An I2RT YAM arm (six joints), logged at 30 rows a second.
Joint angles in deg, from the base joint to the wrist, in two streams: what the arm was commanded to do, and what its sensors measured. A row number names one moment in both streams.
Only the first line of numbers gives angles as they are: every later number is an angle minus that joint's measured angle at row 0.
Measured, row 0: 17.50 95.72 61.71 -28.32 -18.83 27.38
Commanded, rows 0 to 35: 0.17 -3.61 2.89 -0.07 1.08 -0.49; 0.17 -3.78 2.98 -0.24 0.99 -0.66; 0.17 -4.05 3.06 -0.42 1.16 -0.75; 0.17 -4.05 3.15 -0.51 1.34 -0.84; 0.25 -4.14 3.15 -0.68 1.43 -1.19; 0.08 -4.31 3.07 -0.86 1.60 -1.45; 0.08 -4.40 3.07 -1.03 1.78 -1.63; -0.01 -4.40 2.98 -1.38 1.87 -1.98; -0.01 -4.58 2.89 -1.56 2.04 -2.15; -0.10 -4.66 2.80 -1.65 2.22 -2.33; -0.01 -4.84 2.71 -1.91 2.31 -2.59; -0.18 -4.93 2.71 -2.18 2.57 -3.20; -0.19 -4.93 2.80 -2.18 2.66 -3.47; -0.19 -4.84 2.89 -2.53 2.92 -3.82; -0.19 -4.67 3.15 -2.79 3.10 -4.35; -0.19 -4.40 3.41 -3.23 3.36 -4.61; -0.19 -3.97 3.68 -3.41 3.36 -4.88; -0.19 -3.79 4.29 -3.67 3.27 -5.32; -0.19 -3.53 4.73 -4.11 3.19 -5.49; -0.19 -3.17 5.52 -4.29 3.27 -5.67; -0.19 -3.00 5.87 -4.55 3.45 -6.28; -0.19 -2.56 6.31 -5.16 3.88 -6.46; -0.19 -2.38 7.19 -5.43 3.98 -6.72; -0.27 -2.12 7.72 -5.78 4.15 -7.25; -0.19 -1.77 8.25 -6.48 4.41 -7.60; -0.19 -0.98 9.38 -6.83 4.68 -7.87; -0.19 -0.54 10.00 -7.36 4.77 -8.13; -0.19 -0.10 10.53 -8.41 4.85 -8.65; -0.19 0.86 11.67 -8.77 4.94 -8.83; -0.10 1.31 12.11 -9.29 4.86 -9.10; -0.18 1.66 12.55 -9.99 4.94 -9.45; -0.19 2.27 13.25 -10.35 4.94 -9.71; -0.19 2.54 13.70 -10.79 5.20 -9.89; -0.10 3.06 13.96 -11.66 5.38 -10.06; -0.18 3.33 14.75 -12.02 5.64 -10.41; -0.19 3.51 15.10 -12.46 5.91 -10.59
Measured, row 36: -0.03 2.71 11.70 -9.46 4.59 -8.70
